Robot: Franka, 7 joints.
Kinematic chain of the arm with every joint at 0, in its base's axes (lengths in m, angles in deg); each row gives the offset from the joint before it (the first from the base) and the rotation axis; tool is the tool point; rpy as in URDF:
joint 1: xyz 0 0 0.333 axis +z
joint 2: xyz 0 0 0 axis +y
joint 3: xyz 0 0 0.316 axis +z
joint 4: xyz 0.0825 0 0 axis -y
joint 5: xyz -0.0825 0 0.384 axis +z
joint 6: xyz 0 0 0 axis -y
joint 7: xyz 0.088 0 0 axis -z
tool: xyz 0 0 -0.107 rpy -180 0 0
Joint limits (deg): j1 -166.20..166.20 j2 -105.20..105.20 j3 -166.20..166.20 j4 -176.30..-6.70 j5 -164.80..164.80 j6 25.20..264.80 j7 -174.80..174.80
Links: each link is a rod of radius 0.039 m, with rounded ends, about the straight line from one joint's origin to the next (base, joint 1, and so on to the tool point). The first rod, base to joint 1, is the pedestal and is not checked.
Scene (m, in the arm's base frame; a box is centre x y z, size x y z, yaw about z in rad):
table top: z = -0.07
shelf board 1: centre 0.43 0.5 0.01 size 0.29 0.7 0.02 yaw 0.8
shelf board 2: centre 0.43 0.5 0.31 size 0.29 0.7 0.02 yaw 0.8
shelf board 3: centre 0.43 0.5 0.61 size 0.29 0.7 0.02 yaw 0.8
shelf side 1: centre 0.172 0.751 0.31 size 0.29 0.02 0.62 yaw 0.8
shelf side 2: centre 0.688 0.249 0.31 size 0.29 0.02 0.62 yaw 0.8
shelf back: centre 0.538 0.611 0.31 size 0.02 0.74 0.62 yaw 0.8
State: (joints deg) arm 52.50 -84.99 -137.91 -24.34 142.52 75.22 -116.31
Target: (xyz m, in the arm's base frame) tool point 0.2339 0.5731 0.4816
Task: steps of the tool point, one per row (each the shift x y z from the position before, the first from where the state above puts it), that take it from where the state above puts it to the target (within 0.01 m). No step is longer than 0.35 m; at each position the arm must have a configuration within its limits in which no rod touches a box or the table.
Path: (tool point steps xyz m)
1: -0.0279 0.0330 0.0353
2: -0.0111 0.0437 0.0343
3: 0.0054 0.0519 0.0266
4: 0.0199 0.0577 0.0135
5: 0.0307 0.0627 -0.0027
6: 0.2912 -0.0897 0.0702
7: 0.2936 0.0838 0.0482
8: 0.1969 0.2289 0.0175
9: 0.0362 0.2909 -0.0175
10: -0.1262 0.2481 -0.0500
11: -0.2283 0.1228 -0.0745
12: 0.0755 0.0772 -0.0025
13: 0.0631 0.0656 0.0025

